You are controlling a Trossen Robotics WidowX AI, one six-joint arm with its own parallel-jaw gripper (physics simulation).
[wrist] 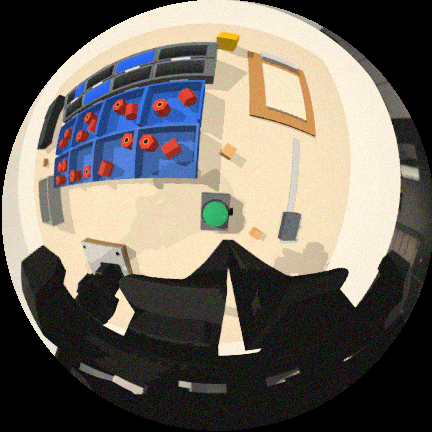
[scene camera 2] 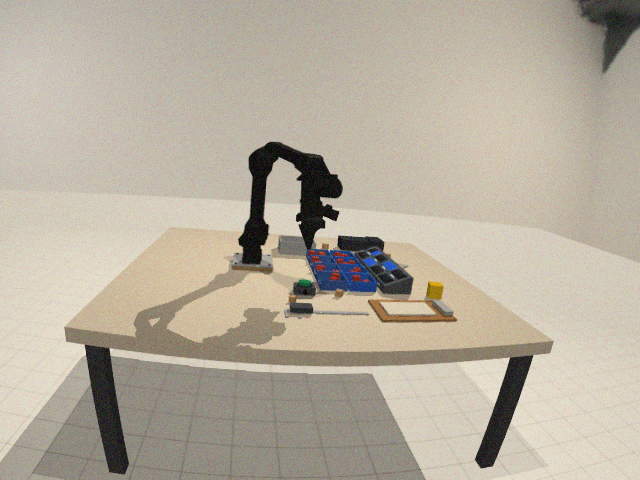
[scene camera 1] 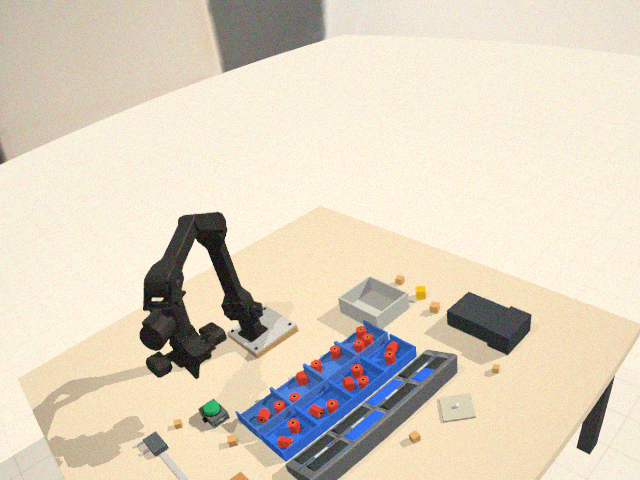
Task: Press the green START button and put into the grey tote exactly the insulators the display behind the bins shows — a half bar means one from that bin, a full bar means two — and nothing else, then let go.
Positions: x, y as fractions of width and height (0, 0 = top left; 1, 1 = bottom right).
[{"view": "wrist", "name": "my gripper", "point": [0.52, 0.57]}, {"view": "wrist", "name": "grey tote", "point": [0.11, 0.46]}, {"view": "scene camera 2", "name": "my gripper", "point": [0.48, 0.52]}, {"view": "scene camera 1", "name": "my gripper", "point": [0.31, 0.79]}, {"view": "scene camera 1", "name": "grey plate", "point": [0.73, 0.86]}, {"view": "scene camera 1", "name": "grey tote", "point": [0.59, 0.63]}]
